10 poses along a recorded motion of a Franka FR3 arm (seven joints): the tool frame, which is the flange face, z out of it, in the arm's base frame.
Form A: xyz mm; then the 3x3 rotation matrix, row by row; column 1 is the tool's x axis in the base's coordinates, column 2 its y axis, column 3 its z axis. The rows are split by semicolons.
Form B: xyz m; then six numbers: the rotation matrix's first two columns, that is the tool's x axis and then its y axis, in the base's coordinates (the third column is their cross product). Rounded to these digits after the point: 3 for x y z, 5 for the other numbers.
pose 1, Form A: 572, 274, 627; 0.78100, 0.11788, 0.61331; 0.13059, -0.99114, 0.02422; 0.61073, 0.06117, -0.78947
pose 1, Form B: 0.572, 0.274, 0.627, 0.78100, 0.13059, 0.61073, 0.11788, -0.99114, 0.06117
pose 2, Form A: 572, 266, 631; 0.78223, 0.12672, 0.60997; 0.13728, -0.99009, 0.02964; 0.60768, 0.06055, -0.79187
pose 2, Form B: 0.572, 0.266, 0.631, 0.78223, 0.13728, 0.60768, 0.12672, -0.99009, 0.06055
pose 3, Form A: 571, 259, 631; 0.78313, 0.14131, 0.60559; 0.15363, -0.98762, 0.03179; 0.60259, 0.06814, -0.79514
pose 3, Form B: 0.571, 0.259, 0.631, 0.78313, 0.15363, 0.60259, 0.14131, -0.98762, 0.06814
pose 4, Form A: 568, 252, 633; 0.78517, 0.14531, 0.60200; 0.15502, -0.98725, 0.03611; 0.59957, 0.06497, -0.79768
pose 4, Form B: 0.568, 0.252, 0.633, 0.78517, 0.15502, 0.59957, 0.14531, -0.98725, 0.06497
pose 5, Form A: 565, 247, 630; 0.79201, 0.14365, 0.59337; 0.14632, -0.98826, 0.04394; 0.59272, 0.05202, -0.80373
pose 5, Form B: 0.565, 0.247, 0.630, 0.79201, 0.14632, 0.59272, 0.14365, -0.98826, 0.05202
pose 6, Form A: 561, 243, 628; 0.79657, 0.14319, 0.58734; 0.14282, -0.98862, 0.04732; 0.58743, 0.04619, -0.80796
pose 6, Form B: 0.561, 0.243, 0.628, 0.79657, 0.14282, 0.58743, 0.14319, -0.98862, 0.04619
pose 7, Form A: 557, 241, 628; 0.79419, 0.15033, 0.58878; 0.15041, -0.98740, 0.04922; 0.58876, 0.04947, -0.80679
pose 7, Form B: 0.557, 0.241, 0.628, 0.79419, 0.15041, 0.58876, 0.15033, -0.98740, 0.04947
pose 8, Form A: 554, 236, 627; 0.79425, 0.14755, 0.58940; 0.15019, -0.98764, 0.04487; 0.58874, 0.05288, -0.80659
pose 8, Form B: 0.554, 0.236, 0.627, 0.79425, 0.15019, 0.58874, 0.14755, -0.98764, 0.05288
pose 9, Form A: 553, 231, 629; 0.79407, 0.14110, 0.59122; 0.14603, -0.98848, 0.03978; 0.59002, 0.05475, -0.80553
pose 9, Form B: 0.553, 0.231, 0.629, 0.79407, 0.14603, 0.59002, 0.14110, -0.98848, 0.05475
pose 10, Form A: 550, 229, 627; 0.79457, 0.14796, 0.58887; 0.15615, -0.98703, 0.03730; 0.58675, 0.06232, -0.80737
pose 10, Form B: 0.550, 0.229, 0.627, 0.79457, 0.15615, 0.58675, 0.14796, -0.98703, 0.06232
